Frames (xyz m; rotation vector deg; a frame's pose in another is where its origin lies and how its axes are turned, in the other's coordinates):
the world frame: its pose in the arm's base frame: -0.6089 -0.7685 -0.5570 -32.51 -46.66 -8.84
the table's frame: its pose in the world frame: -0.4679 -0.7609 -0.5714 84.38 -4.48 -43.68
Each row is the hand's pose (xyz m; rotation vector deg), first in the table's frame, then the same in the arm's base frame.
Working: the table's frame: its pose in the arm's base frame: -0.8213 -1.7526 -0.8900 65.58 -54.79 -10.34

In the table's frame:
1: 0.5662 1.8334 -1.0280 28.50 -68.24 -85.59
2: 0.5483 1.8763 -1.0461 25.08 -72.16 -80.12
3: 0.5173 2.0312 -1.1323 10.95 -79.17 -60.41
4: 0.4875 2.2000 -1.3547 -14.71 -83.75 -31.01
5: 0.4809 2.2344 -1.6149 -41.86 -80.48 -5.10
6: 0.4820 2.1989 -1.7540 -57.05 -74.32 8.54
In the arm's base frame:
1: -0.3446 -0.5508 0.8614 119.44 -52.55 -120.12
2: -0.3567 -0.5090 0.8857 113.72 -60.61 -119.55
3: -0.3649 -0.3628 0.9904 91.22 -81.53 -111.82
4: -0.2789 -0.1174 1.0962 51.52 -100.43 -96.93
5: -0.1069 0.0810 1.0998 13.11 -103.82 -80.57
6: 0.0057 0.1604 1.0596 -6.45 -100.05 -69.90

